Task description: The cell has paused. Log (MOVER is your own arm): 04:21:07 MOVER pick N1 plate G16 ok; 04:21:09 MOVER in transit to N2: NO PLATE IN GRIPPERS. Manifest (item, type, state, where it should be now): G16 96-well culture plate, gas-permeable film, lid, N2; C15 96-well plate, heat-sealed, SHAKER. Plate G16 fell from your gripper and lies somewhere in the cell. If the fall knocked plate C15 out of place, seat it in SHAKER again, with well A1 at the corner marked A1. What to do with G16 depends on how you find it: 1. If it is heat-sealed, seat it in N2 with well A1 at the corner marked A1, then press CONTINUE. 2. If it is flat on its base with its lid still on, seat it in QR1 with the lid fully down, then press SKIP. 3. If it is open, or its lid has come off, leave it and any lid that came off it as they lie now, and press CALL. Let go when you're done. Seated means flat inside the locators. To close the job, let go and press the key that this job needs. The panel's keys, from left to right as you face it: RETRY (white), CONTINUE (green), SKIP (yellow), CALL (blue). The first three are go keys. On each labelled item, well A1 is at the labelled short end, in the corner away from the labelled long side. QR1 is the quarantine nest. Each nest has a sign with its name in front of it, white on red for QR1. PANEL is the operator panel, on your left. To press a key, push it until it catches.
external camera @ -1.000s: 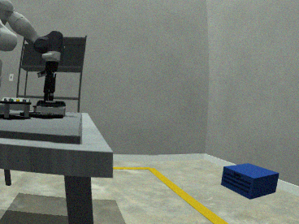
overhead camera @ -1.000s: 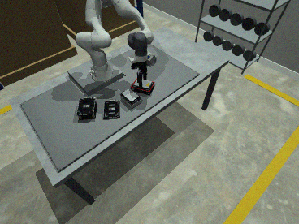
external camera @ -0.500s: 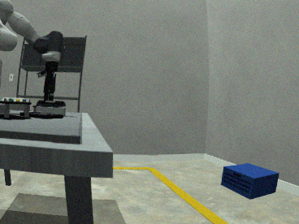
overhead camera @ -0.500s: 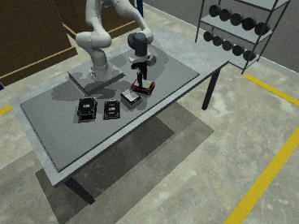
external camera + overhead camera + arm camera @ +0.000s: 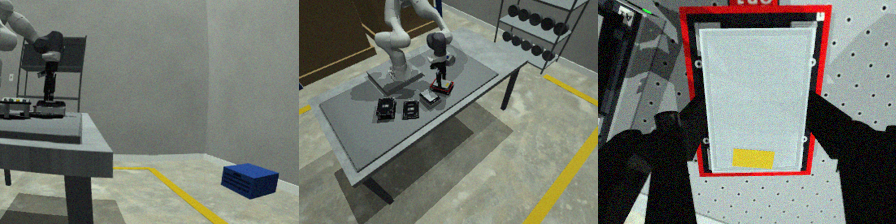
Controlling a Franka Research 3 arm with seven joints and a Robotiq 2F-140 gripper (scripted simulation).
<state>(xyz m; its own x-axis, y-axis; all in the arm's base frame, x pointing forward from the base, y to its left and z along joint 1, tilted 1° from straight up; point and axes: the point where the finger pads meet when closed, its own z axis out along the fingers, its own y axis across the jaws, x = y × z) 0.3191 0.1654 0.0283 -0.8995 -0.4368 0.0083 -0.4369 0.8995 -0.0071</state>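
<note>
Right now my hand is 10 mm above the plate lid. Also, from my hand: blue CALL key 220 mm behind, 270 mm to the left; then QR1 nest 30 mm below; then white-topped plate 40 mm ahead, 160 mm to the right, 10 mm below.
</note>
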